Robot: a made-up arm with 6 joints. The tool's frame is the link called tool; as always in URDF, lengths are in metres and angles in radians.
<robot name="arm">
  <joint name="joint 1" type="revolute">
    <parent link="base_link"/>
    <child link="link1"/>
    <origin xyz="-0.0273 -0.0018 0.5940" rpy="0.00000 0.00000 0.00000"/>
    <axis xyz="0 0 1"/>
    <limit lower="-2.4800" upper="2.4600" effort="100" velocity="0.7"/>
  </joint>
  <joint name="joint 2" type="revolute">
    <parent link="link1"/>
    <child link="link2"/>
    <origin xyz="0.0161 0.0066 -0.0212" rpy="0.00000 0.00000 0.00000"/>
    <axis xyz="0.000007 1 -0.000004"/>
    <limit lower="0.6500" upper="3.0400" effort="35" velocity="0.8"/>
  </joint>
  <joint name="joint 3" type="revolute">
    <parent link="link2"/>
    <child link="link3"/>
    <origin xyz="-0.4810 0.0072 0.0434" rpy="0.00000 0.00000 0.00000"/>
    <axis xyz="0.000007 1 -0.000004"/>
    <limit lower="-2.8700" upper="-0.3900" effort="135" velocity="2.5"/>
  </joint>
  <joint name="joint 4" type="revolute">
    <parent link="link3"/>
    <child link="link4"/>
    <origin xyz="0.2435 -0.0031 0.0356" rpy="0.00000 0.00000 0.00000"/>
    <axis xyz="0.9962 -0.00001 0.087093"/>
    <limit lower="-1.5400" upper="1.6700" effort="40" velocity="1.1"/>
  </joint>
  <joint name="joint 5" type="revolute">
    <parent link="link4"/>
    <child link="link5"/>
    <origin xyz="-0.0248 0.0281 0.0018" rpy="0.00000 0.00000 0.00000"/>
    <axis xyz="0.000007 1 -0.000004"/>
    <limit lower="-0.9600" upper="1.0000" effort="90" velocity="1.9"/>
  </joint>
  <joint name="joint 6" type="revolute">
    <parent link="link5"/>
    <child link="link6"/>
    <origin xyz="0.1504 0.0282 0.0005" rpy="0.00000 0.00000 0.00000"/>
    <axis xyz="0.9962 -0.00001 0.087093"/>
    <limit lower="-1.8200" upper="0.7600" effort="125" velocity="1.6"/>
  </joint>
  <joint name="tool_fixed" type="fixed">
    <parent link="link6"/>
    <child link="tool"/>
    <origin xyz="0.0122 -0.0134 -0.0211" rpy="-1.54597 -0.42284 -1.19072"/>
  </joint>
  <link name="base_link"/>
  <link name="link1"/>
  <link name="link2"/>
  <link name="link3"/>
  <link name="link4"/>
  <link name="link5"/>
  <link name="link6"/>
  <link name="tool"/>
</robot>
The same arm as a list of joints. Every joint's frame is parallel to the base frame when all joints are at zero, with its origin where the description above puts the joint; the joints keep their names.
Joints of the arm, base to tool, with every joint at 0 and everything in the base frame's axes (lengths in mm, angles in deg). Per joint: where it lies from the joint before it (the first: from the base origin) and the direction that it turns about. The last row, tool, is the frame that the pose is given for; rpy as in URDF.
joint 1: axis 0 0 1 origin -27.3 -1.8 594
joint 2: axis 0 1 0 origin 16.1 6.6 -21.2
joint 3: axis 0 1 0 origin -481 7.2 43.4
joint 4: axis 0.9962 0 0.0871 origin 243.5 -3.1 35.6
joint 5: axis 0 1 0 origin -24.8 28.1 1.8
joint 6: axis 0.9962 0 0.0871 origin 150.4 28.2 0.5
tool: origin 12.2 -13.4 -21.1 rpy -88.58 -24.23 -68.22
Joint limits (deg, base to tool): -142.09..140.95 37.24..174.18 -164.44..-22.35 -88.24..95.68 -55..57.3 -104.28..43.54

